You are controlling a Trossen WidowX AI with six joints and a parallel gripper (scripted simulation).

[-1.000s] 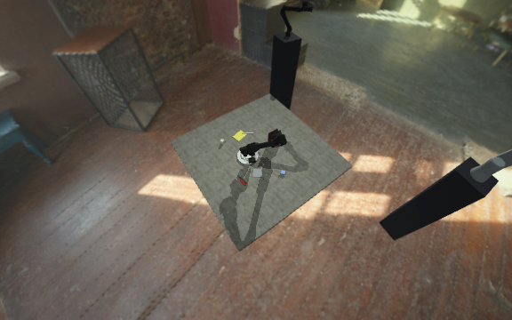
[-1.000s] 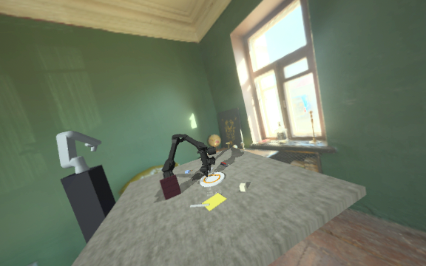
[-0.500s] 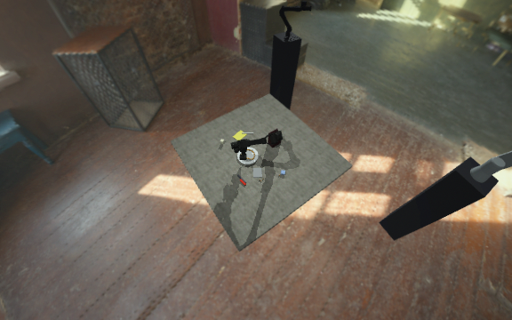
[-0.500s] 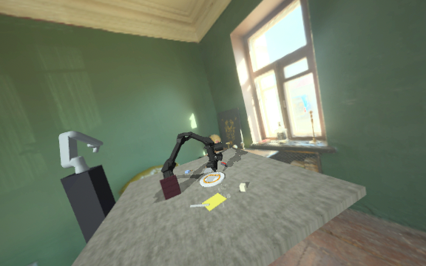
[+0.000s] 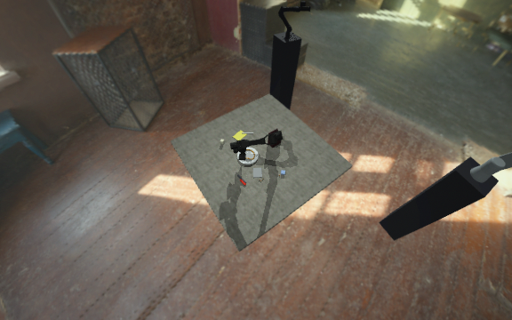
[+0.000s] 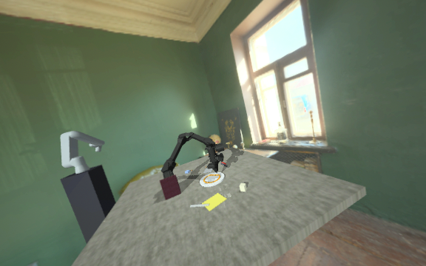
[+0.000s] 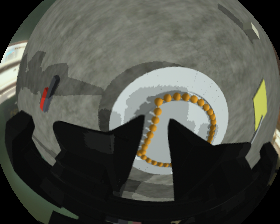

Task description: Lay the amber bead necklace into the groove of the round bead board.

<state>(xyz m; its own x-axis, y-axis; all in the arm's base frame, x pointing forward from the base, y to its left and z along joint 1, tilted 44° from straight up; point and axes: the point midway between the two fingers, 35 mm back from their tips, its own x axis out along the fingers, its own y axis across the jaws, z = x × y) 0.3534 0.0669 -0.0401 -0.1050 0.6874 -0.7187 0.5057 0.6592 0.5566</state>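
The board is 5 cm behind my gripper tip, 4 cm below it and 1 cm to the right of it. From my gripper tip the other things lie so: red tool: 20 cm to the left, 12 cm ahead, 4 cm below; then grey square: 20 cm to the left, 4 cm below, 4 cm behind; then small white cube: 28 cm to the right, 9 cm ahead, 3 cm below.
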